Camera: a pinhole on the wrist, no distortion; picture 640 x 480 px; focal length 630.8 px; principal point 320.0 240.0 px. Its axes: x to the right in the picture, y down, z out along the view. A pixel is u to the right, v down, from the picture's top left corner.
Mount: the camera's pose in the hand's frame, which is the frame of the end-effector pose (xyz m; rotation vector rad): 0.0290 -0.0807 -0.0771 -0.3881 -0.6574 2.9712
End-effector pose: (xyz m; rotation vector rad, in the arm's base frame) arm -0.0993 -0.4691 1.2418 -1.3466 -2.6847 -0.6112
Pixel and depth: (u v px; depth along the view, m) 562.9 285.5 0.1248
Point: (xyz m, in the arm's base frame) -0.1713 -0.5715 1.1716
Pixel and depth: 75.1 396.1 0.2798
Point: -0.3301 -0.5062 1.0209
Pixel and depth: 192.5 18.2 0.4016
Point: -0.1629 -0.3974 0.8792
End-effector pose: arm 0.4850 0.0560 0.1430 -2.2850 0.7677 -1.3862
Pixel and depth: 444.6 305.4 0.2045
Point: 0.5828 0.2372 0.1595
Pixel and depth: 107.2 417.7 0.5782
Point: 0.9976 0.4102 0.2742
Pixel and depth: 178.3 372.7 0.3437
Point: 0.7553 0.2858 0.2202
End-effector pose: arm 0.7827 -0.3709 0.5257 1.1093 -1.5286 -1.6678
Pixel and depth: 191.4 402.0 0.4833
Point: 0.5451 -0.1599 0.1255
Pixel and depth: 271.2 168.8 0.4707
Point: 0.5088 -0.1150 0.3046
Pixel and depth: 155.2 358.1 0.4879
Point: 0.5085 -0.1756 0.1440
